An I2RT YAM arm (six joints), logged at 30 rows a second.
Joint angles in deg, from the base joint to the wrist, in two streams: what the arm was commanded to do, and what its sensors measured. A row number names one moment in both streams.
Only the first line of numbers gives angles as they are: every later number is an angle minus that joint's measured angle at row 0.
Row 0, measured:
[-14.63 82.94 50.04 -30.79 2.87 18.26]
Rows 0 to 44, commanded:
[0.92 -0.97 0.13 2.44 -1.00 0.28]
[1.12 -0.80 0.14 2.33 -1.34 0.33]
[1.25 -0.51 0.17 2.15 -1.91 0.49]
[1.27 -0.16 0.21 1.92 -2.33 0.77]
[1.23 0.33 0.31 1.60 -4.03 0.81]
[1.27 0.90 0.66 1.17 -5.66 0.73]
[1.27 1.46 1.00 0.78 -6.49 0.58]
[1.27 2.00 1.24 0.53 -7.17 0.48]
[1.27 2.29 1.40 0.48 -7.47 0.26]
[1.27 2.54 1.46 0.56 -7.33 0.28]
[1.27 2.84 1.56 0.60 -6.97 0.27]
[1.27 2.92 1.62 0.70 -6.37 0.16]
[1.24 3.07 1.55 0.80 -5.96 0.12]
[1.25 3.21 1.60 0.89 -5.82 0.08]
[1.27 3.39 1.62 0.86 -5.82 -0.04]
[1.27 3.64 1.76 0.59 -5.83 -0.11]
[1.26 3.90 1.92 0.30 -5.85 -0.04]
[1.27 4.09 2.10 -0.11 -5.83 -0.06]
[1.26 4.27 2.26 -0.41 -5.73 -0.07]
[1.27 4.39 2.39 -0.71 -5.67 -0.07]
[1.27 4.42 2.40 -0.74 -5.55 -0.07]
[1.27 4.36 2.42 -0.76 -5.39 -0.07]
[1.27 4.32 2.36 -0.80 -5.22 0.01]
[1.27 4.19 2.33 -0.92 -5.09 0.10]
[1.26 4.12 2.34 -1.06 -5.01 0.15]
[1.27 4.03 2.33 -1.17 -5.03 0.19]
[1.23 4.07 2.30 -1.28 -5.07 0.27]
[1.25 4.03 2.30 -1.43 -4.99 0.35]
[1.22 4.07 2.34 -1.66 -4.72 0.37]
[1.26 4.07 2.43 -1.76 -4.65 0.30]
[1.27 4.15 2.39 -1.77 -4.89 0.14]
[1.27 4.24 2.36 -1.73 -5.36 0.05]
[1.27 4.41 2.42 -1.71 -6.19 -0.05]
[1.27 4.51 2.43 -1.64 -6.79 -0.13]
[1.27 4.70 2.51 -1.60 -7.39 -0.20]
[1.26 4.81 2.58 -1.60 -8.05 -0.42]
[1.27 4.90 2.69 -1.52 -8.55 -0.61]
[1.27 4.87 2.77 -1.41 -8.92 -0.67]
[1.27 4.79 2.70 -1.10 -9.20 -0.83]
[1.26 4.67 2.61 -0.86 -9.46 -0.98]
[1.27 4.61 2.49 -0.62 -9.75 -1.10]
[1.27 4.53 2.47 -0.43 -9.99 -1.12]
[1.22 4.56 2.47 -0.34 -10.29 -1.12]
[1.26 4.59 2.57 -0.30 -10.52 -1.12]
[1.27 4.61 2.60 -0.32 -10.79 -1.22]
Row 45, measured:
[0.87 4.32 1.42 -0.10 -6.82 -1.33]
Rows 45 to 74, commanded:
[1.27 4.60 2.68 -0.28 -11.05 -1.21]
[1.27 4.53 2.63 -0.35 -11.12 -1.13]
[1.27 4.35 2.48 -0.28 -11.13 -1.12]
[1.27 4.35 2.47 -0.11 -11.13 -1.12]
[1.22 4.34 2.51 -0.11 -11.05 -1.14]
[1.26 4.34 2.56 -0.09 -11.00 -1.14]
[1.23 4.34 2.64 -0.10 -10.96 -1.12]
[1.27 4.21 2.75 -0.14 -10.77 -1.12]
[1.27 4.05 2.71 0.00 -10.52 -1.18]
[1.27 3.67 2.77 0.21 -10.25 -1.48]
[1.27 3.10 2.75 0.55 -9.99 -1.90]
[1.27 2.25 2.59 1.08 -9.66 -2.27]
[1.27 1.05 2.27 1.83 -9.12 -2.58]
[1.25 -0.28 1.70 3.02 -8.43 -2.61]
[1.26 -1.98 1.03 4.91 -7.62 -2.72]
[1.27 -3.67 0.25 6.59 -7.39 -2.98]
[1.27 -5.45 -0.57 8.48 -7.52 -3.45]
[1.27 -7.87 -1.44 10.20 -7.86 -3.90]
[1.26 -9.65 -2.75 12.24 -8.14 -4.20]
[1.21 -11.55 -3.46 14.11 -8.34 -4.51]
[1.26 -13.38 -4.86 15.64 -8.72 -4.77]
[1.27 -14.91 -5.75 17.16 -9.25 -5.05]
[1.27 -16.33 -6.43 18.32 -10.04 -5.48]
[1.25 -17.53 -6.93 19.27 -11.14 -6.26]
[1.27 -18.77 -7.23 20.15 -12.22 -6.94]
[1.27 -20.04 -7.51 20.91 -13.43 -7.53]
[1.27 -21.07 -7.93 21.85 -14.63 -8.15]
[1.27 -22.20 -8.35 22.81 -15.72 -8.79]
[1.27 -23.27 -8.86 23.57 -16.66 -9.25]
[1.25 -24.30 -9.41 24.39 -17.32 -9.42]
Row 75, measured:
[0.89 -20.31 -7.82 16.46 -12.17 -6.32]
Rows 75 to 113, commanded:
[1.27 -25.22 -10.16 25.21 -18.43 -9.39]
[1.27 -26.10 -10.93 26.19 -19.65 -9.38]
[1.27 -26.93 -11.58 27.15 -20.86 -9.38]
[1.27 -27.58 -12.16 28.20 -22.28 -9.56]
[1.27 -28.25 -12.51 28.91 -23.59 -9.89]
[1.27 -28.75 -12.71 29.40 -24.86 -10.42]
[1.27 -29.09 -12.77 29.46 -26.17 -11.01]
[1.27 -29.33 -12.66 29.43 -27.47 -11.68]
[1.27 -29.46 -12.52 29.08 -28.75 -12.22]
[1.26 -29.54 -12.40 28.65 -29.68 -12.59]
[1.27 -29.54 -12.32 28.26 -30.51 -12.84]
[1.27 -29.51 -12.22 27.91 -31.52 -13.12]
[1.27 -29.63 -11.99 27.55 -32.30 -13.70]
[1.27 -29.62 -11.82 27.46 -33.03 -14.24]
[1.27 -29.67 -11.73 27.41 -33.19 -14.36]
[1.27 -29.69 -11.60 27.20 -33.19 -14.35]
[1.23 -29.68 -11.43 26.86 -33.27 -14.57]
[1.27 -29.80 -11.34 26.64 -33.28 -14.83]
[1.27 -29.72 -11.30 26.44 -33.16 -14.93]
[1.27 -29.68 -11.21 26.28 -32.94 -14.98]
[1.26 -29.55 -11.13 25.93 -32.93 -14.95]
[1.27 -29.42 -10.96 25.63 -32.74 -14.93]
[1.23 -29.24 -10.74 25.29 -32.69 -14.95]
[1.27 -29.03 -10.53 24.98 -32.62 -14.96]
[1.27 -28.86 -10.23 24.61 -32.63 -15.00]
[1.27 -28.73 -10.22 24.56 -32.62 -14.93]
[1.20 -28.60 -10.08 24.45 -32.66 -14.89]
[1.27 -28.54 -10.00 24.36 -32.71 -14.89]
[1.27 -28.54 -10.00 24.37 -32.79 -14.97]
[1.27 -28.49 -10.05 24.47 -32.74 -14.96]
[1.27 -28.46 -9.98 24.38 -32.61 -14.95]
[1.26 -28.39 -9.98 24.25 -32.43 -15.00]
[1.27 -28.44 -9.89 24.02 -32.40 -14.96]
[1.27 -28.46 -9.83 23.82 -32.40 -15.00]
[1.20 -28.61 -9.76 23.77 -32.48 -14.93]
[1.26 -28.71 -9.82 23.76 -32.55 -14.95]
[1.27 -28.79 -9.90 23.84 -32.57 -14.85]
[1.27 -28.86 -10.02 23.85 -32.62 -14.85]
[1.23 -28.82 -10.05 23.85 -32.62 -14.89]
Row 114, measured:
[0.89 -28.42 -12.54 23.00 -31.38 -13.81]
